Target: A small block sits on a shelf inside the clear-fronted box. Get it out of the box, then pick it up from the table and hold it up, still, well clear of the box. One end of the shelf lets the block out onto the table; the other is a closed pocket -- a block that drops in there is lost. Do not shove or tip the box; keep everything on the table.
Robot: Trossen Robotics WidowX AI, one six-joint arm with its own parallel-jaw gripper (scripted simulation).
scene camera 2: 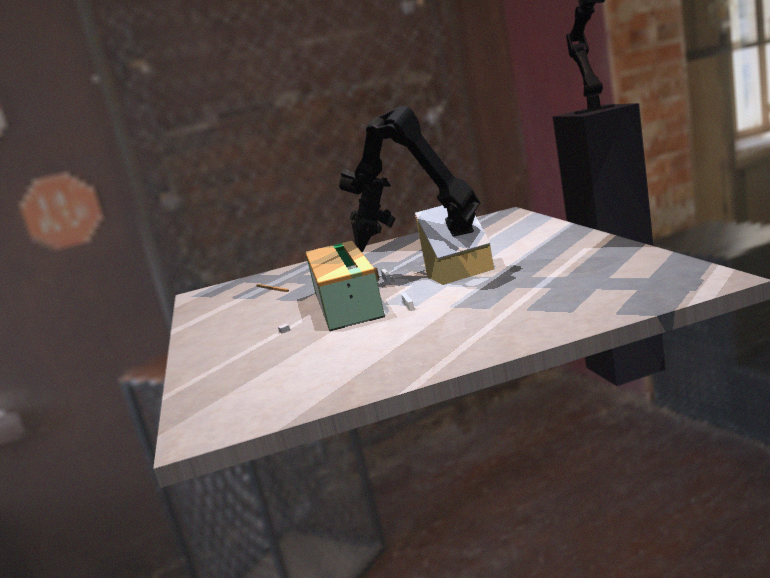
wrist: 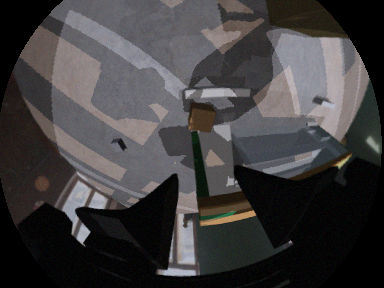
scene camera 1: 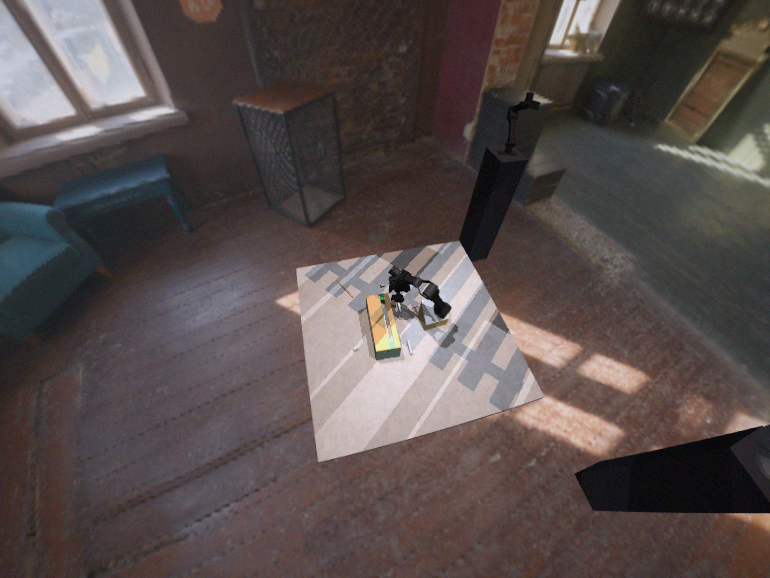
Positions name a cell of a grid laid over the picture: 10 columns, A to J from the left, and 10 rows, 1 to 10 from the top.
long box: scene camera 2 E5; wrist H6; scene camera 1 F6
